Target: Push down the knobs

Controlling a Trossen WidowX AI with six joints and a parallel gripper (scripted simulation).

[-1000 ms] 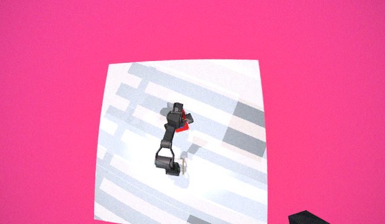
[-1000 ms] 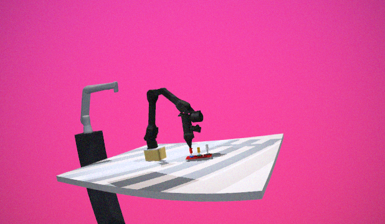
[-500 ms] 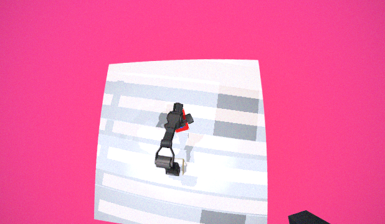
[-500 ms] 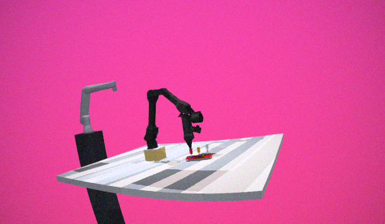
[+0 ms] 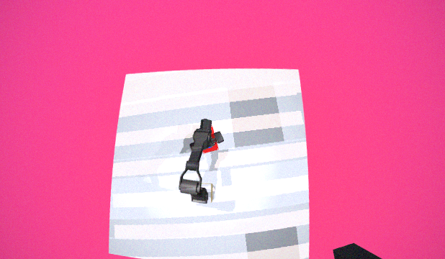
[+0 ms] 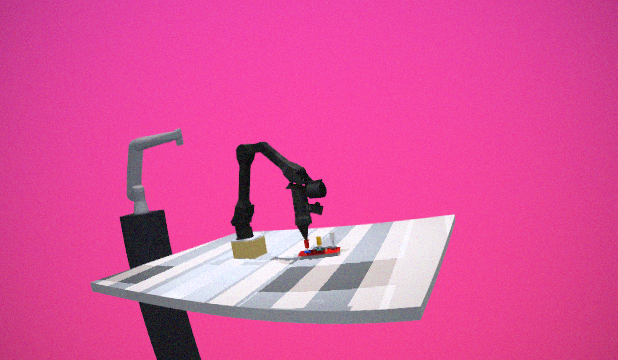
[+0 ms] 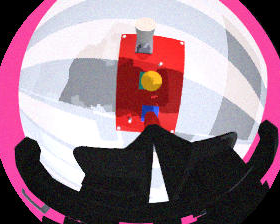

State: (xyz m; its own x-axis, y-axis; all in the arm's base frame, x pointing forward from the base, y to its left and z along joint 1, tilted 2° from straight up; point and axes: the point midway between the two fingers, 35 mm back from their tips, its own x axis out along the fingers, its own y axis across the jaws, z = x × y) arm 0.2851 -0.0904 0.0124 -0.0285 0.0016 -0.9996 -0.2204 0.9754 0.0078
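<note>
Now: gripper tip 5 cm short of the yellow knob, 1 cm to the right of it and 1 cm above it.
</note>
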